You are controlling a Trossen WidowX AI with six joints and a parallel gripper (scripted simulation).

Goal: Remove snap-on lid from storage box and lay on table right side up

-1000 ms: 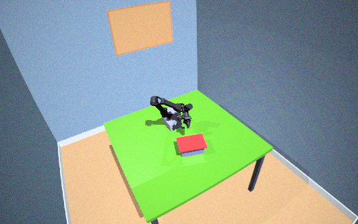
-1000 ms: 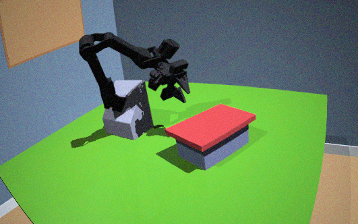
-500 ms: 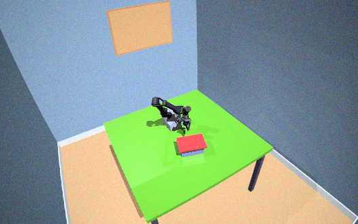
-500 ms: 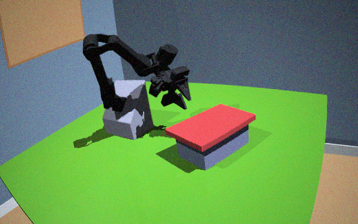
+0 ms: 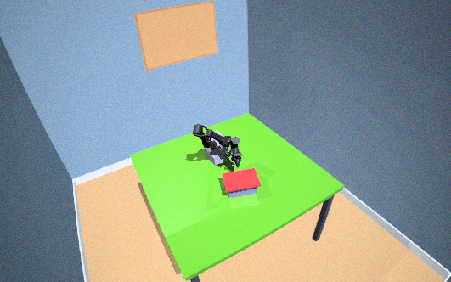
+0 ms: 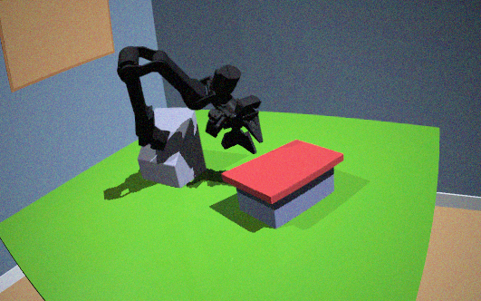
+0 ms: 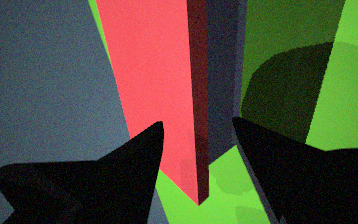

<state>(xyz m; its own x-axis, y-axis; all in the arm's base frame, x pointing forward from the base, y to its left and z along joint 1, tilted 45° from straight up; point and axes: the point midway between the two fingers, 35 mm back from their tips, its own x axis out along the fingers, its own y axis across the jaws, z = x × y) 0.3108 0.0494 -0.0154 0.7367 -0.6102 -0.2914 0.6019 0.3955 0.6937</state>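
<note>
Now: the red lid 10 cm ahead of my gripper tip, 4 cm to the right of it and 2 cm below it. Round my gripper tip: grey-blue storage box (10 cm ahead, 7 cm below, 4 cm to the right).
</note>
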